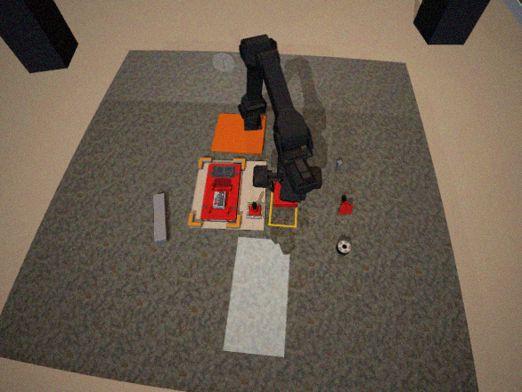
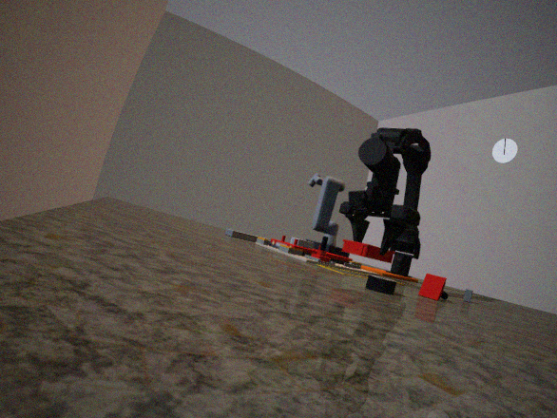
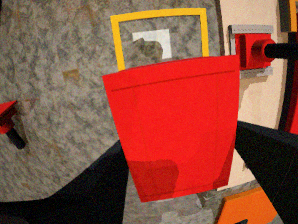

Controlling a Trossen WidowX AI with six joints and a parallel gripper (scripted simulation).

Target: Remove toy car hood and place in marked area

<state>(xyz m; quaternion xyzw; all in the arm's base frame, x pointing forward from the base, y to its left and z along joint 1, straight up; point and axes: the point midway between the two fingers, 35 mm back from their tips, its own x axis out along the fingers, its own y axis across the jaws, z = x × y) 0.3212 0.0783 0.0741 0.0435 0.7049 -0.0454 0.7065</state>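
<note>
Right now the grey mount is 4 cm ahead of my gripper tip, 10 cm to the right of it and 2 cm below it. The rest, counted from my gripper tip: grey bar (3 cm ahead, 39 cm to the right, 4 cm below).
</note>
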